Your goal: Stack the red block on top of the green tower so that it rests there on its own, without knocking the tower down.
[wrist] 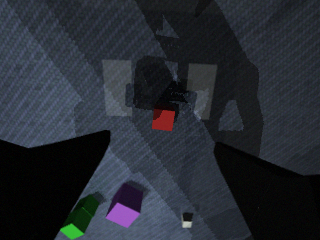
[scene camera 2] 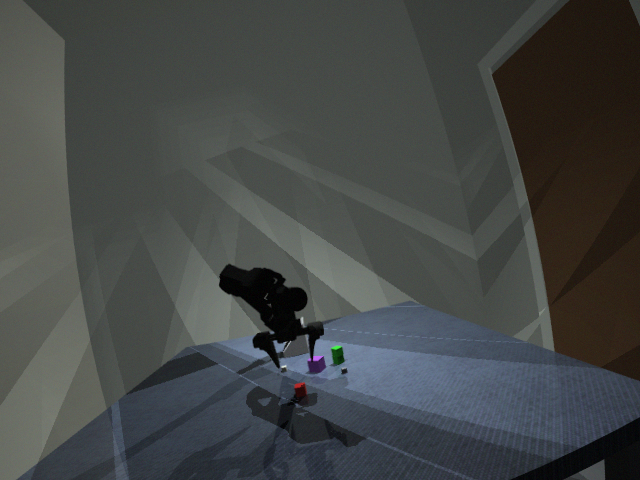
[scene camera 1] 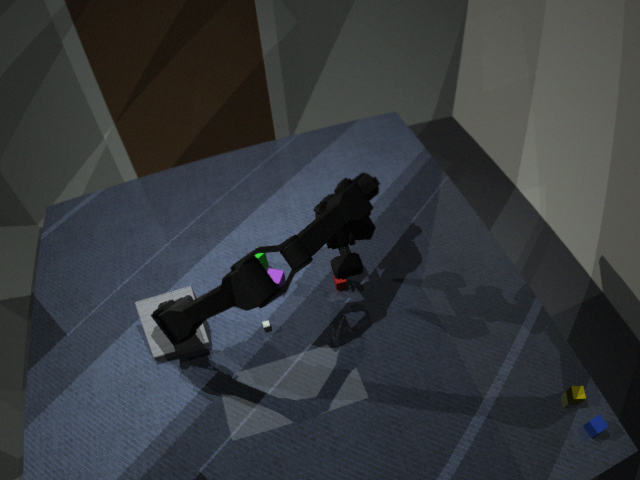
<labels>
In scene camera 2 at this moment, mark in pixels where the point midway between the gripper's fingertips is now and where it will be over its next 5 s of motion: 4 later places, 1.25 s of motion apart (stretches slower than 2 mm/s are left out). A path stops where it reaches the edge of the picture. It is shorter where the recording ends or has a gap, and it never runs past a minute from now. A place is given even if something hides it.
My gripper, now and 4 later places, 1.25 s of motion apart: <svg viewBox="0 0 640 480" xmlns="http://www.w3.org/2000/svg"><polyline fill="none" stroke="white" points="295,364 301,389 292,355 329,328 336,344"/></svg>
</labels>
